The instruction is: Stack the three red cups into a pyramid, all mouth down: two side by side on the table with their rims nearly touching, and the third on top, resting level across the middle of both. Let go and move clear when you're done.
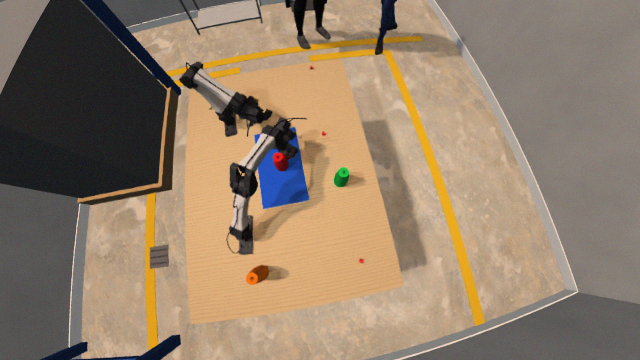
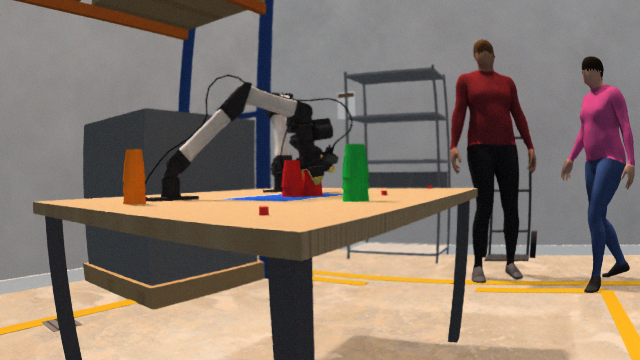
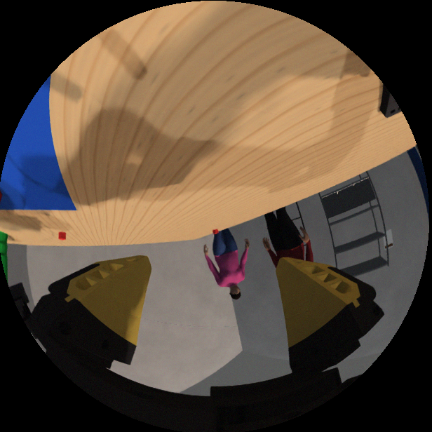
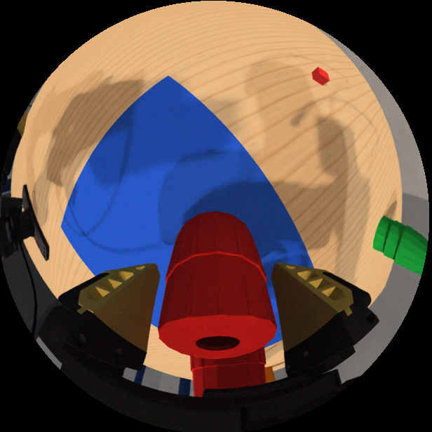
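Pixels of known places: left gripper, fingertip midpoint: (image 1: 264, 105) (image 2: 330, 168); right gripper, fingertip midpoint: (image 1: 286, 150) (image 2: 312, 184); left arm's base, origin of the base link: (image 1: 230, 122) (image 2: 281, 191); right arm's base, origin of the base link: (image 1: 246, 234) (image 2: 171, 200).
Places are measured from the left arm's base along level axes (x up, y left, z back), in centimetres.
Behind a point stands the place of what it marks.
Two red cups show mouth down on the blue mat (image 1: 285, 192) @[x 0.0, y -52.0, z -27.2 cm] (image 2: 260, 198) @[x 0.0, y -49.3, z -24.2 cm] (image 4: 165, 110). One red cup (image 2: 313, 189) @[x 2.3, y -32.3, z -33.9 cm] (image 4: 217, 280) stands between the fingers of my right gripper (image 1: 294, 142) @[x 3.7, y -29.5, z -31.9 cm] (image 2: 322, 175) (image 4: 215, 271), which is open, with a gap on each side of the cup. The other red cup (image 1: 281, 161) @[x 10.8, y -38.2, z -29.2 cm] (image 2: 291, 178) @[x 6.1, y -38.9, z -29.5 cm] (image 4: 229, 375) stands close beside it; whether their rims touch is hidden. A third separate red cup does not show; whether cups are nested, I cannot tell. My left gripper (image 1: 267, 115) @[x 9.5, y -0.7, z -24.5 cm] (image 3: 213, 265) is open and empty above the table.
A green cup or stack (image 1: 342, 177) @[x 14.7, y -54.2, z -56.9 cm] (image 2: 355, 172) @[x 7.8, y -55.2, z -59.4 cm] (image 4: 400, 245) stands beyond the mat. An orange one (image 1: 257, 274) @[x 14.3, y -89.1, z -10.4 cm] (image 2: 134, 176) @[x 7.8, y -92.2, z -10.9 cm] stands near the right arm's base. Small red cubes (image 1: 323, 133) (image 2: 264, 210) (image 3: 62, 235) (image 4: 320, 76) lie on the table. The two arms are close together.
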